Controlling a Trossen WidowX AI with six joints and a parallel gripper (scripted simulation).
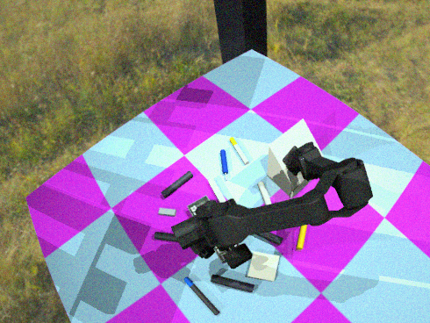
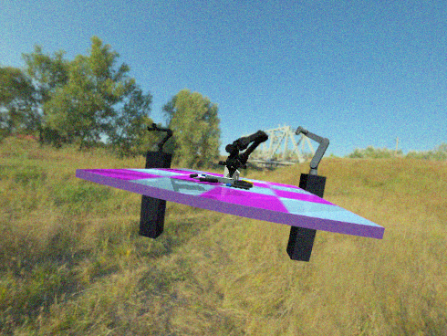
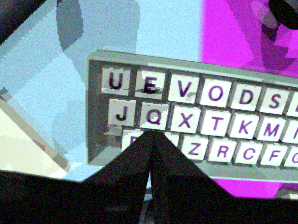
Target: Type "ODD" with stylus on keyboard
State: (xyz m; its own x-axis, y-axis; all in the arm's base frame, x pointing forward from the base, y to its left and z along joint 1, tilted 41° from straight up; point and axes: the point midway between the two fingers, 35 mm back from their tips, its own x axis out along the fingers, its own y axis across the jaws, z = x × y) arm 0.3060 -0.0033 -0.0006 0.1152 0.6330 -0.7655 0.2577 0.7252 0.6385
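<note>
Now: the stylus 190 mm to the right of my gripper tip, 190 mm behind it and 30 mm below it. Also, from my gripper tip: white pad (120 mm to the left, 40 mm below, 30 mm behind); then grey block (220 mm to the right, 40 mm below, 40 mm ahead); then blue-tipped pen (150 mm ahead, 30 mm to the left, 30 mm below).
</note>
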